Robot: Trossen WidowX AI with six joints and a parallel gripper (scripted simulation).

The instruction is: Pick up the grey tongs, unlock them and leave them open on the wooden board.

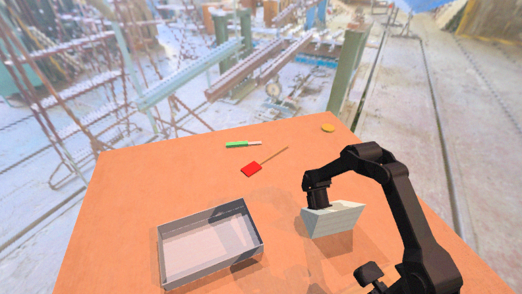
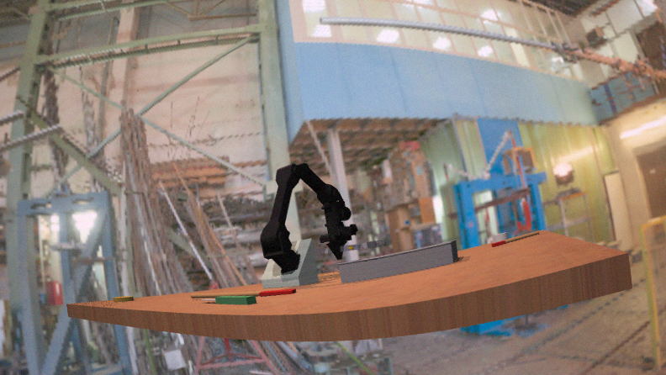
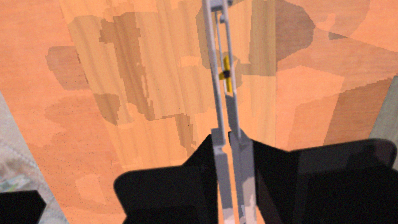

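Right now my gripper tip is 10 mm short of the wooden board, 40 mm to the right of it and 60 mm above it. Round my gripper tip: grey roasting tin: 350 mm ahead, 360 mm to the right, 40 mm below; red-headed spatula: 60 mm ahead, 660 mm to the right, 60 mm below; yellow lock slider: 50 mm ahead, 40 mm above.
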